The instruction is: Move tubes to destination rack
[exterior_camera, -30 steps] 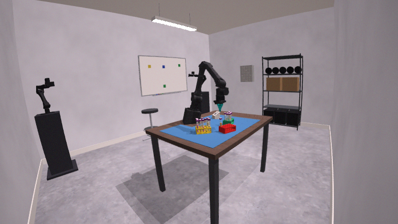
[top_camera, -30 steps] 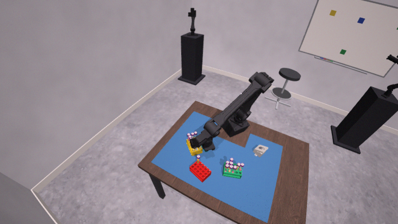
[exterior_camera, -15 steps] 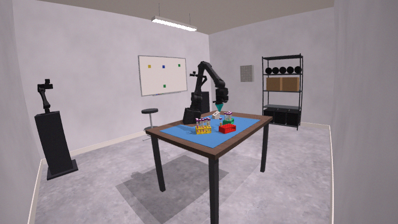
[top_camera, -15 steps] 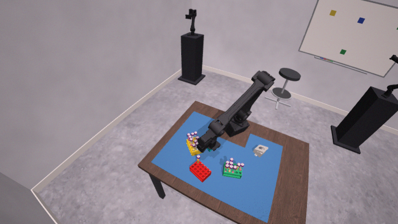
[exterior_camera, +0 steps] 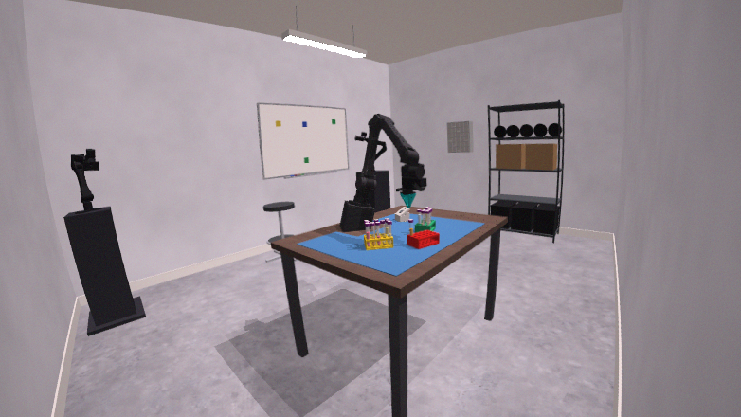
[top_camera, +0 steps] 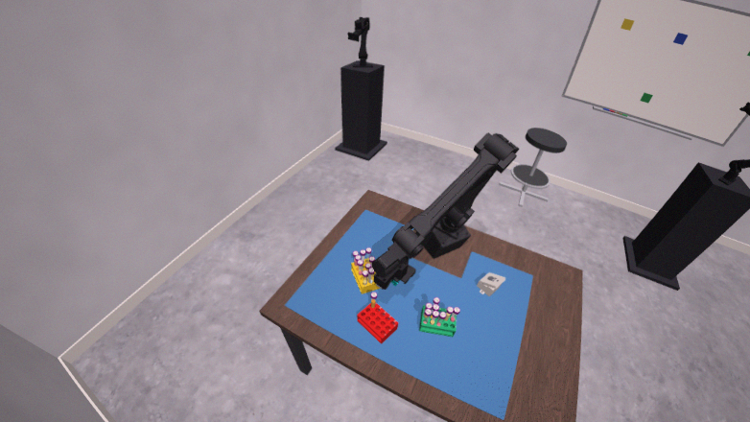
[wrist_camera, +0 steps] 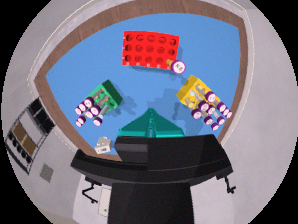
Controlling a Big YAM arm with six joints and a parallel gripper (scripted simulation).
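My hand is 310 mm to the right of the white DONE button box, 280 mm past it and 140 mm above it. Also, from my hand: yellow rack RB (150 mm to the right, 150 mm below, 70 mm behind); then red rack QR (150 mm below, 90 mm ahead, 10 mm to the right); then green rack RA (180 mm to the left, 150 mm below, 20 mm behind).
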